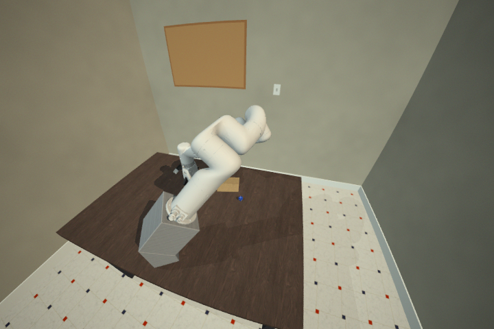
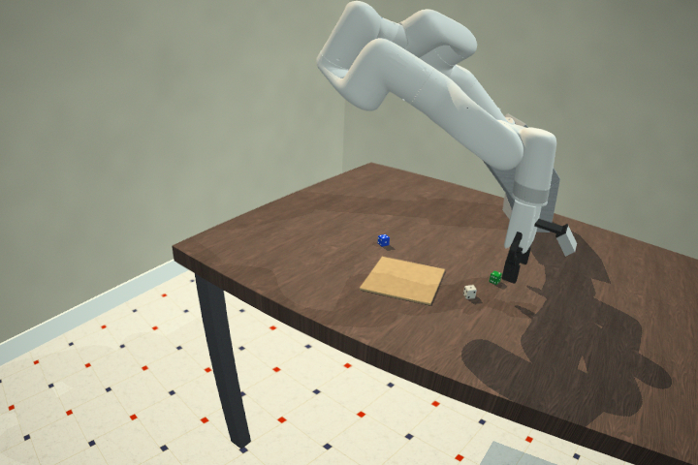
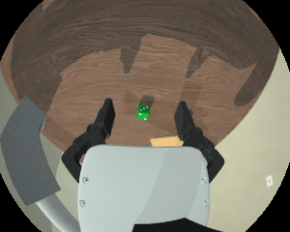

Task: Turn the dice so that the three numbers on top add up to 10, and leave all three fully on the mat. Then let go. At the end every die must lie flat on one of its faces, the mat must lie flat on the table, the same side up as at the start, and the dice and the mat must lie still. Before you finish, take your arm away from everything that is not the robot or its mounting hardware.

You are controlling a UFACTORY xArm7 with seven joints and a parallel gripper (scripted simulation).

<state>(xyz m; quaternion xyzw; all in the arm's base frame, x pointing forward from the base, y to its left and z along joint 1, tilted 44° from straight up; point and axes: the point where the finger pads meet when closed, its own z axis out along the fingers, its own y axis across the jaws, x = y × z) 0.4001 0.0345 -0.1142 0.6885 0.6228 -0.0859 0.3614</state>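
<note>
My hand is 10 mm past the green die, 40 mm to the left of it and 40 mm above it. The rest, counted from my hand: tan mat (60 mm ahead, 220 mm to the right, 50 mm below); white die (70 mm ahead, 80 mm to the right, 40 mm below); blue die (70 mm behind, 310 mm to the right, 40 mm below).
</note>
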